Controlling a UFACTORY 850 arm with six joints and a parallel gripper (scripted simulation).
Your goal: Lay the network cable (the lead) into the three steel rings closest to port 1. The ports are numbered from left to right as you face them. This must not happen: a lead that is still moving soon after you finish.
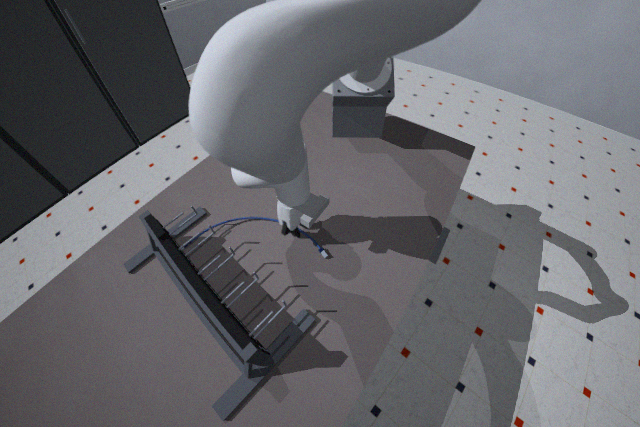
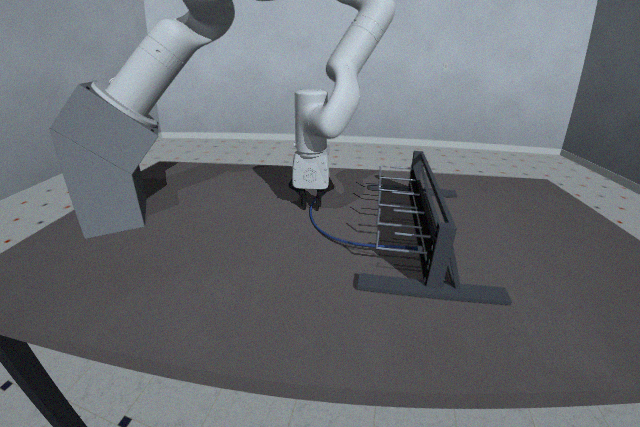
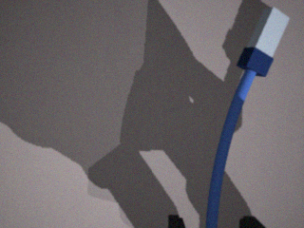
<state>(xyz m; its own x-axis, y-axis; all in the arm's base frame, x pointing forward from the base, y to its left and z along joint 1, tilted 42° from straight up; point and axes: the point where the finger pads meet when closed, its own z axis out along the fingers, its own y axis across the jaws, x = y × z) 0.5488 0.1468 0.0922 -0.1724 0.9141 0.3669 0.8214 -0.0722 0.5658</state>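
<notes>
My hand is 110 mm to the right of the plug and 20 mm above it. Round my hand: dark patch panel 310 mm ahead, 50 mm above, 30 mm to the right.
</notes>
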